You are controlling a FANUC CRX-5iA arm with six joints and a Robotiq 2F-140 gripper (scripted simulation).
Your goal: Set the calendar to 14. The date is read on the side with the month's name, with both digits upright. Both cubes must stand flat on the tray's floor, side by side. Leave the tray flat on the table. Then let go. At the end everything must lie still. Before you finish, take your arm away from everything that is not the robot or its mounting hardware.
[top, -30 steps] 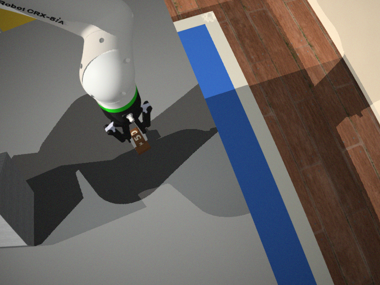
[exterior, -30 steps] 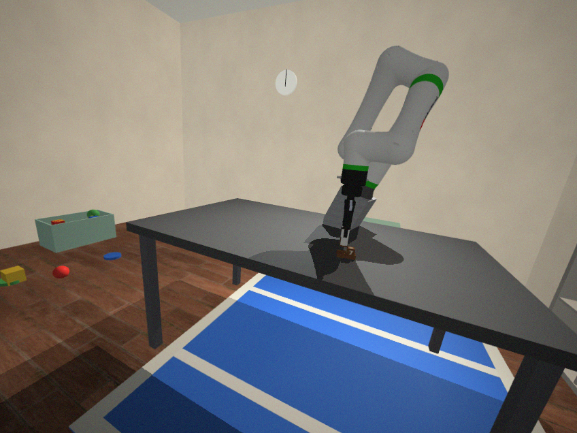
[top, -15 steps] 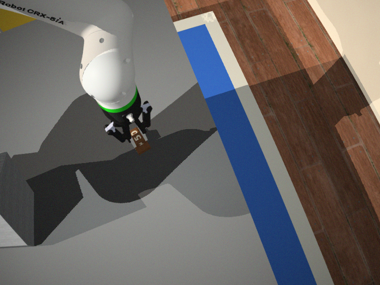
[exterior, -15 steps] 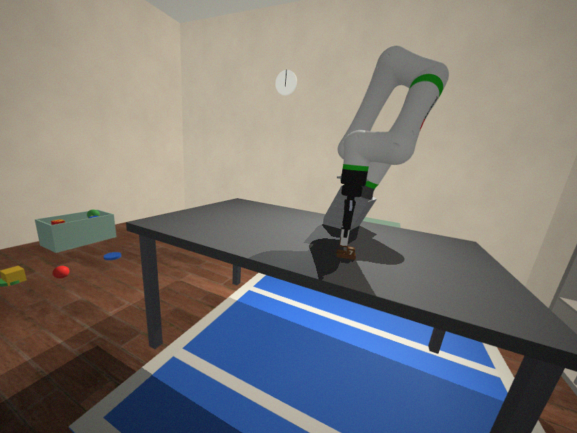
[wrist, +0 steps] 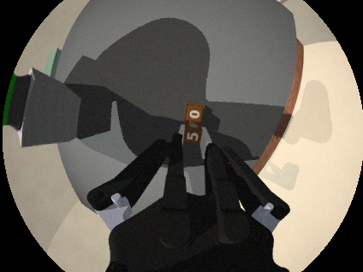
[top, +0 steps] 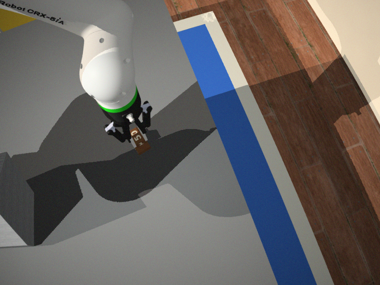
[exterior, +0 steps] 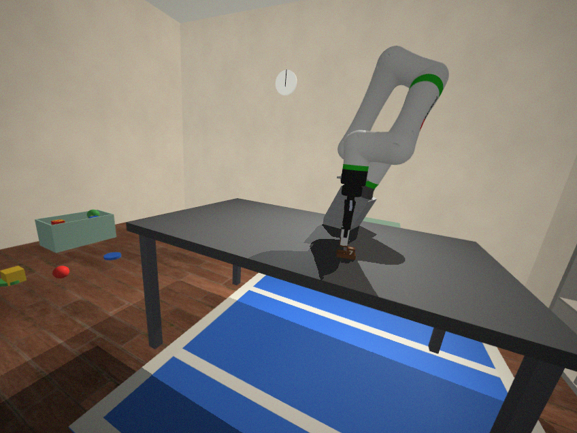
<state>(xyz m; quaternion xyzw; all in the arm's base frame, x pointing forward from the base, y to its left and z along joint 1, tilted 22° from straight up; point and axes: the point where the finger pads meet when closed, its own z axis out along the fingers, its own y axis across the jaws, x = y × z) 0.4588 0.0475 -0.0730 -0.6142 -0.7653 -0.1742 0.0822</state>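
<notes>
The brown date cube is 3 cm below my hand. Also, from my hand: brown tray 8 cm below, 2 cm to the left.
</notes>
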